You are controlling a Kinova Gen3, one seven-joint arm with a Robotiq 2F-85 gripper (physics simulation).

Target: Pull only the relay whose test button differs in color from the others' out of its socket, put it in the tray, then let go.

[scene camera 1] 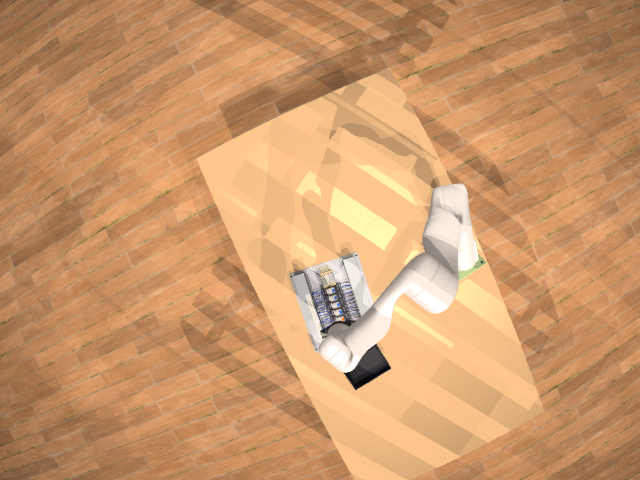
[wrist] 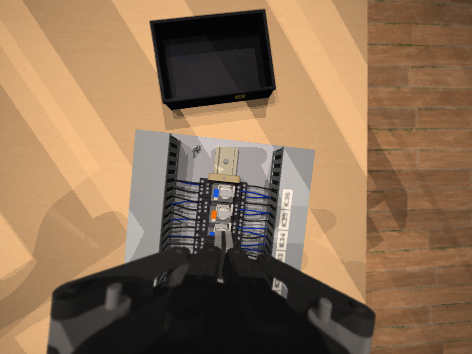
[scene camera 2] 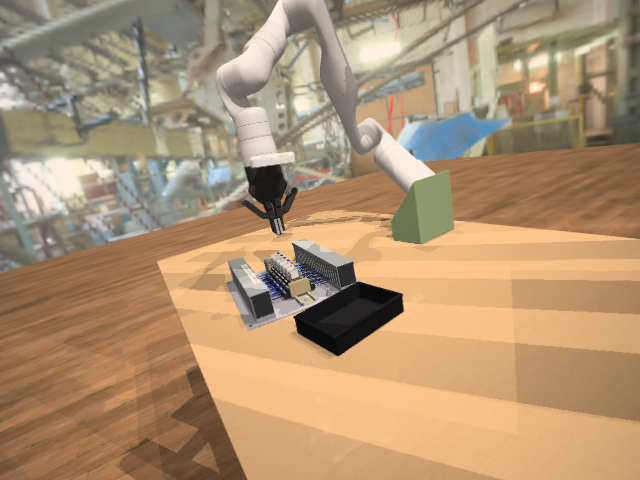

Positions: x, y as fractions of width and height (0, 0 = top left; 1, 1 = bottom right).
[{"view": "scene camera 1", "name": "grey panel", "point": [0.53, 0.56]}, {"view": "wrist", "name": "my gripper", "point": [0.47, 0.68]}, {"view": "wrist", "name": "grey panel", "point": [0.54, 0.46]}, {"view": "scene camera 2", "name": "my gripper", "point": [0.44, 0.49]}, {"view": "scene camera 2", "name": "grey panel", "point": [0.44, 0.64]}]
